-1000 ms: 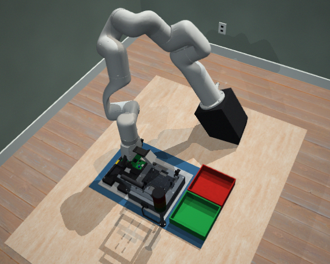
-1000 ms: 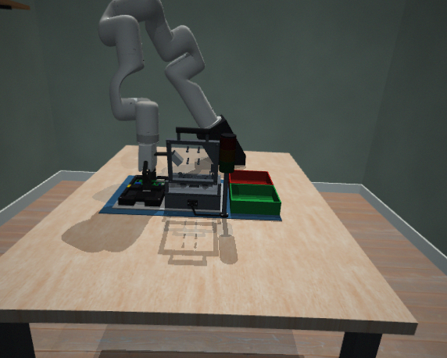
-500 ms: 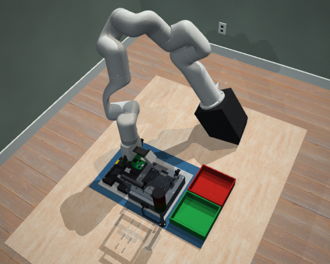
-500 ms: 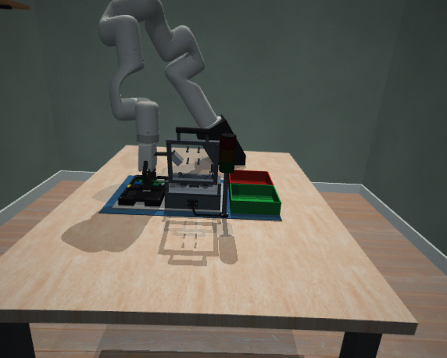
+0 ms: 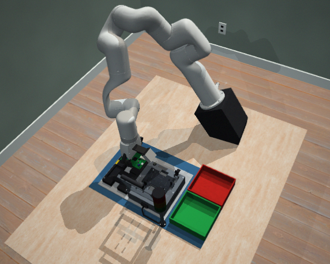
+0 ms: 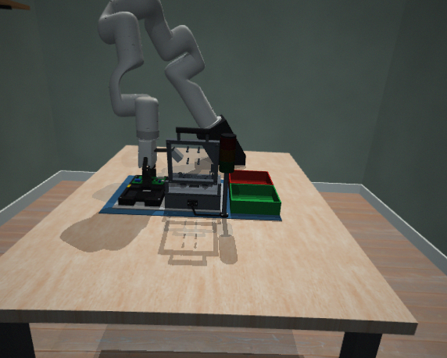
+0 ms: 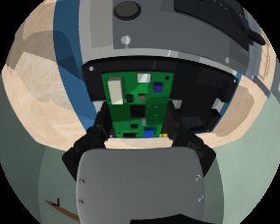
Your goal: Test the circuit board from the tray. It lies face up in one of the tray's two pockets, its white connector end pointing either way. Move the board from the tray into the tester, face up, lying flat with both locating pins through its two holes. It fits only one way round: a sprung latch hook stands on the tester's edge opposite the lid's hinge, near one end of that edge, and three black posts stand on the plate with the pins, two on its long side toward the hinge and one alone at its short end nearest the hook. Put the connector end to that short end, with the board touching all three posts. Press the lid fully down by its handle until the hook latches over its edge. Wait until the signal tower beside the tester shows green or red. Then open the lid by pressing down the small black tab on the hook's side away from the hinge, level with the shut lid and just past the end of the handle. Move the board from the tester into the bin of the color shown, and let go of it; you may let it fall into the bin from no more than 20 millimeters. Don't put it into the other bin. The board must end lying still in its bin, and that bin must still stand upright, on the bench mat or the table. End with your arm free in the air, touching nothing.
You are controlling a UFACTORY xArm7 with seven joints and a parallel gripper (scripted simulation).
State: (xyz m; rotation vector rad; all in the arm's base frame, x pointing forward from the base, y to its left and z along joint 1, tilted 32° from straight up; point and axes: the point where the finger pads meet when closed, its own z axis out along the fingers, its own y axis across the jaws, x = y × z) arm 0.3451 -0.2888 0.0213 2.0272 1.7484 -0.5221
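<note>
Right now the tester plate is 17 cm to the left of my hand, 9 cm ahead of it and 3 cm above it. Also, from my hand: green circuit board (right at my hand); then clear lid (21 cm ahead, 15 cm above, 14 cm to the left); then red bin (37 cm to the left, 2 cm below, 1 cm ahead).
</note>
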